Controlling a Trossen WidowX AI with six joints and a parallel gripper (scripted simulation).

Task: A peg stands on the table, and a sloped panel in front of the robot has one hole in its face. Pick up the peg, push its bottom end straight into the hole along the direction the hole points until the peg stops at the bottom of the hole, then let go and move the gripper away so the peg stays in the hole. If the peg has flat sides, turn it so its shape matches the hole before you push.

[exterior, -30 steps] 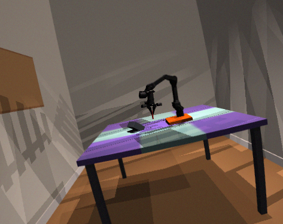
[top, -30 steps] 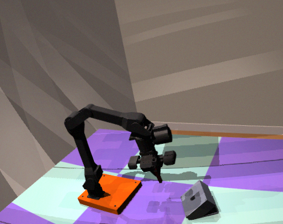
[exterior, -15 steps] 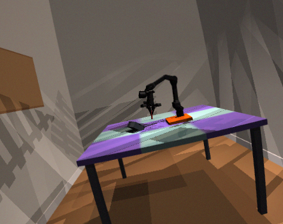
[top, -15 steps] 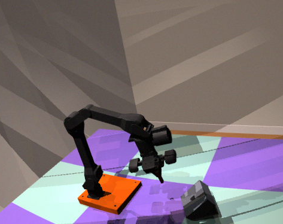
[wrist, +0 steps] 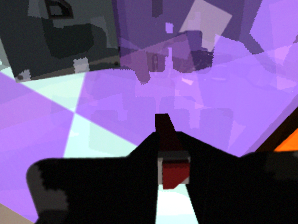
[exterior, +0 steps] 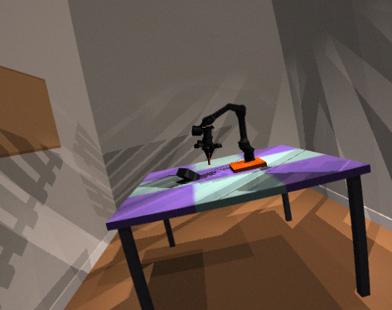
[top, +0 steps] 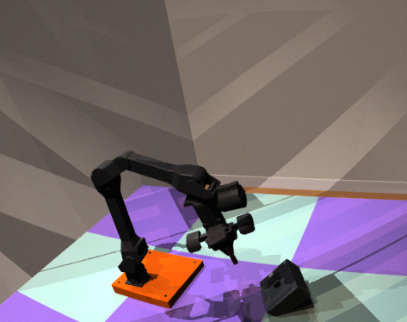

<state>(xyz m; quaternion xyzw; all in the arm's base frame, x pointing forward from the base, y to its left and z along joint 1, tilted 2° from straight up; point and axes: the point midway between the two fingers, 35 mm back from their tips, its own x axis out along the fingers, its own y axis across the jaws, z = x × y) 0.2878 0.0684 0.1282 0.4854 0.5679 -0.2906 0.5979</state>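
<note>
The sloped panel is 16 cm ahead of my gripper tip, 8 cm below it and 4 cm to the right of it. From my gripper tip the other things lie so: red peg 2 cm above.
</note>
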